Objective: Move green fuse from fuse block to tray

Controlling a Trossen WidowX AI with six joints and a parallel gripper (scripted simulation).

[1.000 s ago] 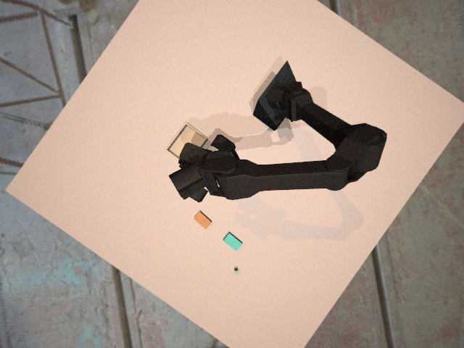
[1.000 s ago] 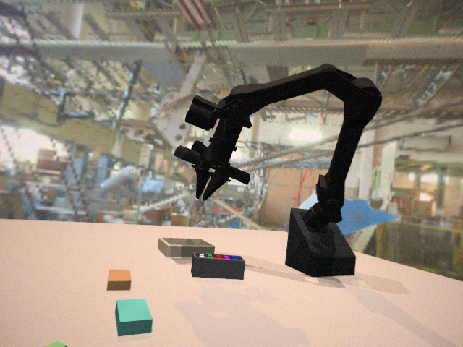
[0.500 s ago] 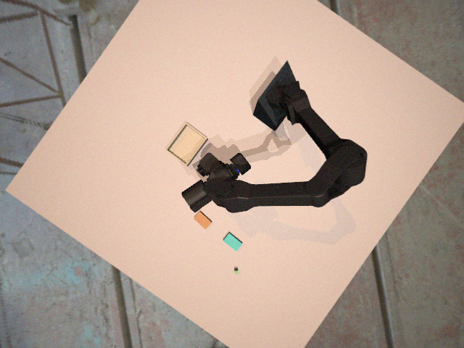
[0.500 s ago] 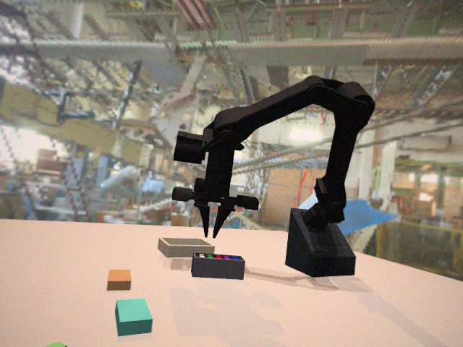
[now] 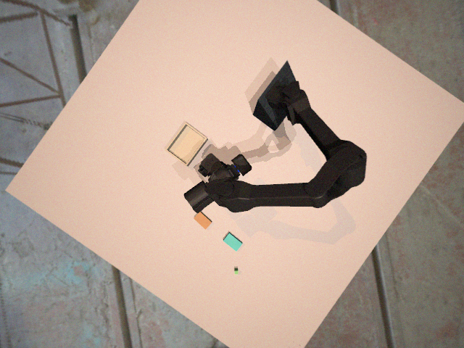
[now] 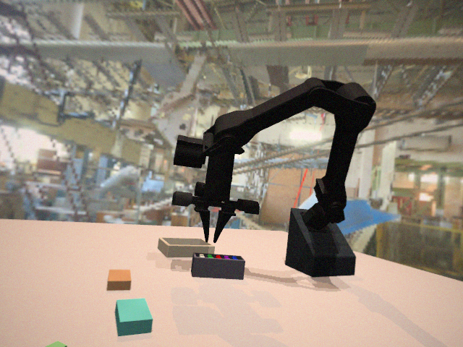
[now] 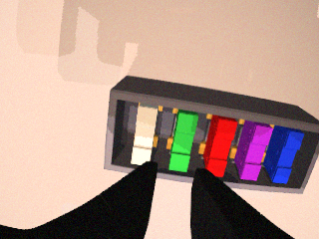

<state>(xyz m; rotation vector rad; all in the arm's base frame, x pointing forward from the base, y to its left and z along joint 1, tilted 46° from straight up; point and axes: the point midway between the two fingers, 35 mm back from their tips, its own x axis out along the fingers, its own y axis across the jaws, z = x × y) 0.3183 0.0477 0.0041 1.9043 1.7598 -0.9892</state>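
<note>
My gripper tip is now 40 mm above the green fuse. Also, from my gripper tip: beige tray 190 mm to the right, 70 mm below, 10 mm behind.
</note>
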